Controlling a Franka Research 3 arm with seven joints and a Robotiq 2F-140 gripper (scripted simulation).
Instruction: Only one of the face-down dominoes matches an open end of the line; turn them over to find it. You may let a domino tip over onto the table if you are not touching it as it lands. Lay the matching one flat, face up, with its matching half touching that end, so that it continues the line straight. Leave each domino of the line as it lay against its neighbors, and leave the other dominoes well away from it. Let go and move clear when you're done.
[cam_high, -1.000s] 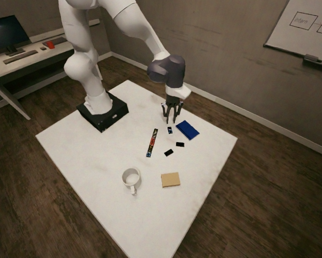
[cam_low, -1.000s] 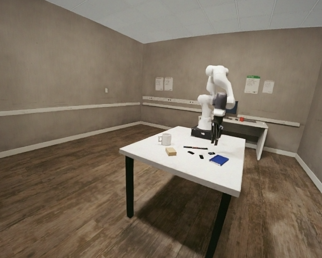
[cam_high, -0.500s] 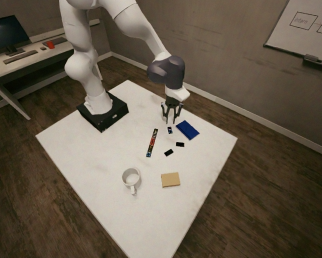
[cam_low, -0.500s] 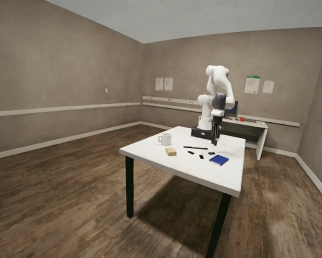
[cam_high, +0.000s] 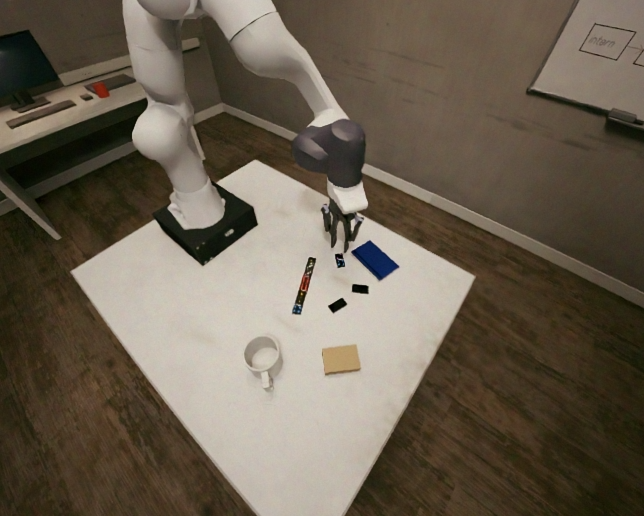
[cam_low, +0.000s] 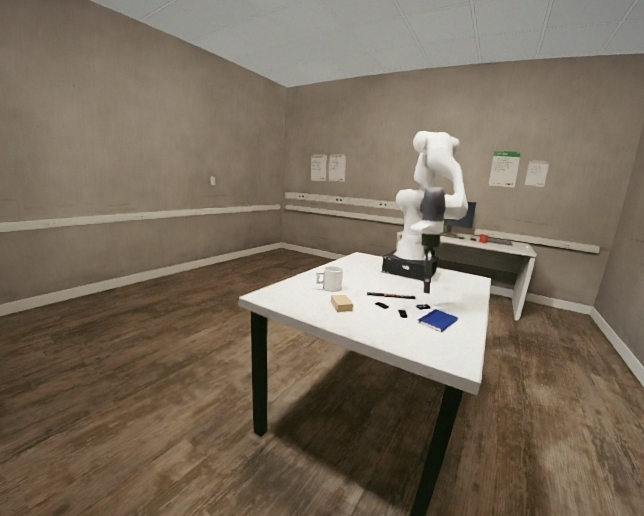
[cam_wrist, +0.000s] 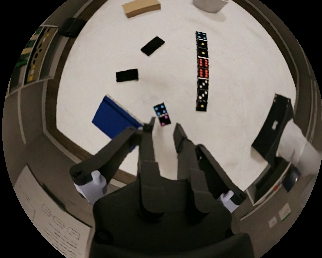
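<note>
Now: hand 10 mm short of the domino and 100 mm above it. Round my hand: tan block (200 mm ahead, 290 mm to the right, 90 mm below); then white mug (40 mm ahead, 420 mm to the right, 60 mm below).
</note>
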